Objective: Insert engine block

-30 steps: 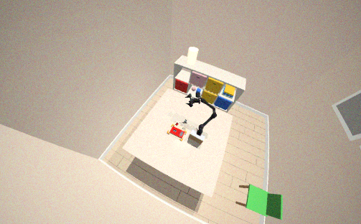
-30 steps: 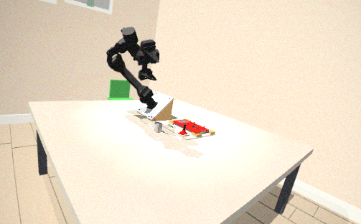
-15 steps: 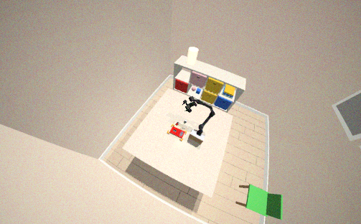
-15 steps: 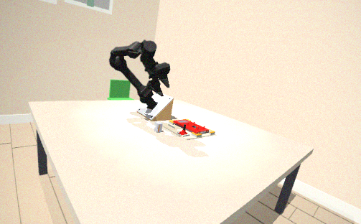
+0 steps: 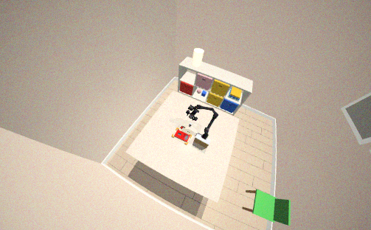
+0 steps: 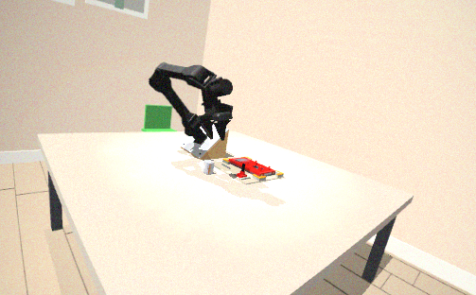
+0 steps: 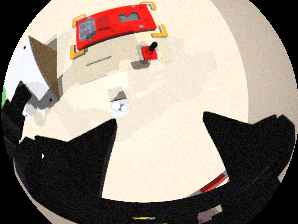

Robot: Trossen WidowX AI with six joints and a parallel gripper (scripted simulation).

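Now: gripper tip 5 cm past the engine block, 1 cm to the right of it and 13 cm above it.
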